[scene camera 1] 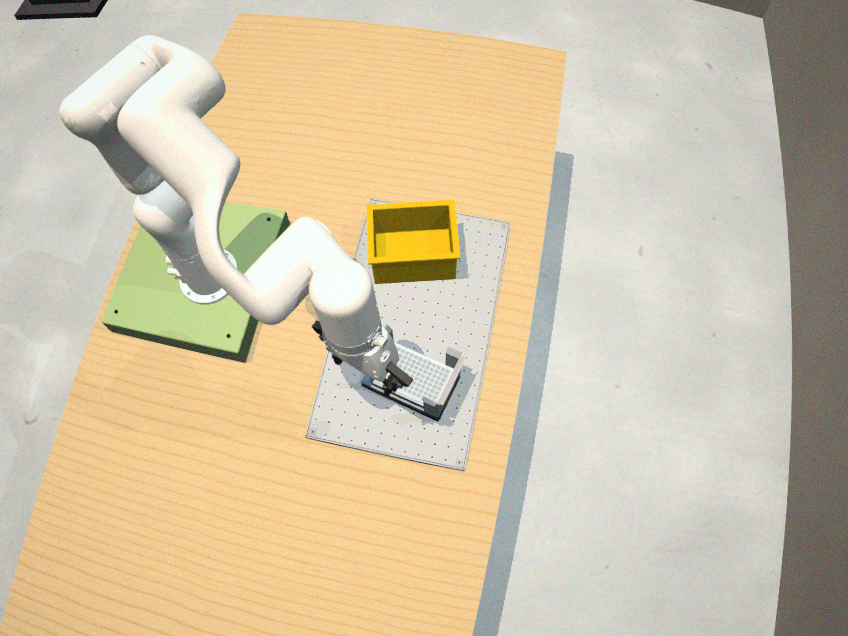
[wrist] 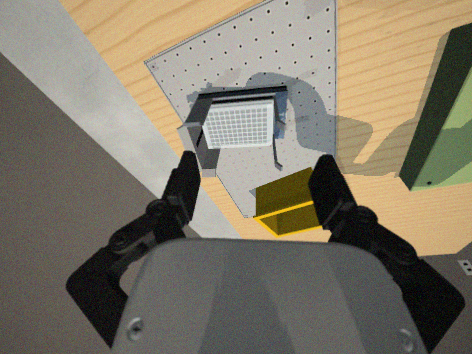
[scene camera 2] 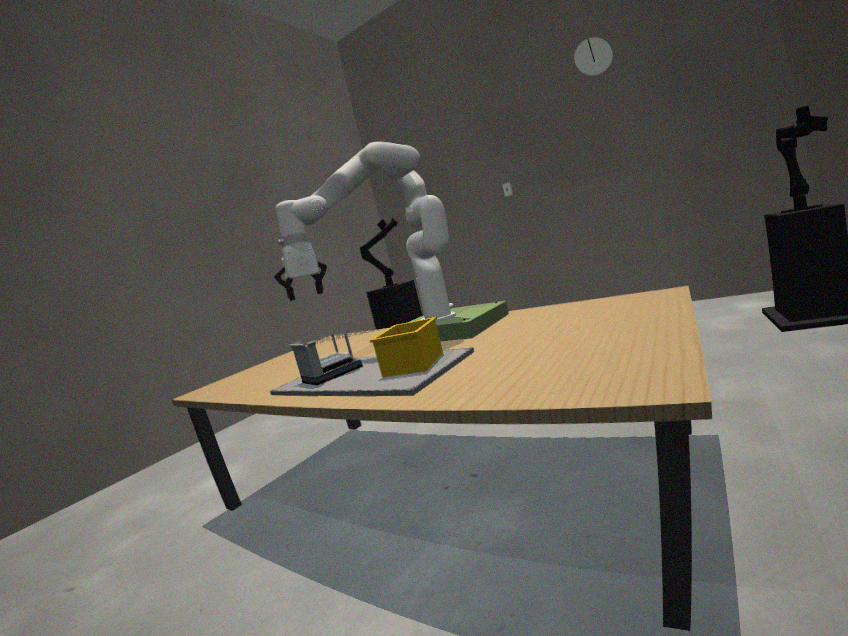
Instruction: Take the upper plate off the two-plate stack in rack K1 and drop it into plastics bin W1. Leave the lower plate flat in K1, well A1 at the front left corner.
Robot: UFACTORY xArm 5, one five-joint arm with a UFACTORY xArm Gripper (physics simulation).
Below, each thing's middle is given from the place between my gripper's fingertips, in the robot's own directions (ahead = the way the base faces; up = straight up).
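Position of my hand relative to the white gridded plate (scene camera 1: pixel 430 377): 70 mm to the right of it, 60 mm short of it, 190 mm above it.
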